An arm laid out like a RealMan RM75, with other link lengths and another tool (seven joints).
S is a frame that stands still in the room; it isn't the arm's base.
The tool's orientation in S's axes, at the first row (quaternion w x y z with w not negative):
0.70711, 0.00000, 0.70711, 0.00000
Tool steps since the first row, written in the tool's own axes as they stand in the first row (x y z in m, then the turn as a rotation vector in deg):
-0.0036, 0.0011, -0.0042, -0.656, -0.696, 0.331
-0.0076, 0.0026, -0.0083, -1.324, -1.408, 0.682
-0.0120, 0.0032, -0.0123, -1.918, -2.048, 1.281
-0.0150, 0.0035, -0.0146, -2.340, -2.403, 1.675
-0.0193, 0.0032, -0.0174, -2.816, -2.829, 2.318
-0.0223, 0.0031, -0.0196, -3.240, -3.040, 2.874
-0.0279, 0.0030, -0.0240, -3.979, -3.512, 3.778
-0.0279, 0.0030, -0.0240, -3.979, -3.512, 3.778
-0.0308, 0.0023, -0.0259, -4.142, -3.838, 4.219
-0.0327, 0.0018, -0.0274, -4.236, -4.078, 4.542
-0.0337, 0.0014, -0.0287, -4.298, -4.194, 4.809
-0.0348, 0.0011, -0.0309, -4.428, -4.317, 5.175
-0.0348, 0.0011, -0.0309, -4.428, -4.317, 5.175
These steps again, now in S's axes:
-0.0042, 0.0011, 0.0036, 0.331, -0.696, 0.656
-0.0083, 0.0026, 0.0076, 0.682, -1.408, 1.324
-0.0123, 0.0032, 0.0120, 1.281, -2.048, 1.918
-0.0146, 0.0035, 0.0150, 1.675, -2.403, 2.340
-0.0174, 0.0032, 0.0193, 2.318, -2.829, 2.816
-0.0196, 0.0031, 0.0223, 2.874, -3.040, 3.240
-0.0240, 0.0030, 0.0279, 3.778, -3.512, 3.979
-0.0240, 0.0030, 0.0279, 3.778, -3.512, 3.979
-0.0259, 0.0023, 0.0308, 4.219, -3.838, 4.142
-0.0274, 0.0018, 0.0327, 4.542, -4.078, 4.236
-0.0287, 0.0014, 0.0337, 4.809, -4.194, 4.298
-0.0309, 0.0011, 0.0348, 5.175, -4.317, 4.428
-0.0309, 0.0011, 0.0348, 5.175, -4.317, 4.428

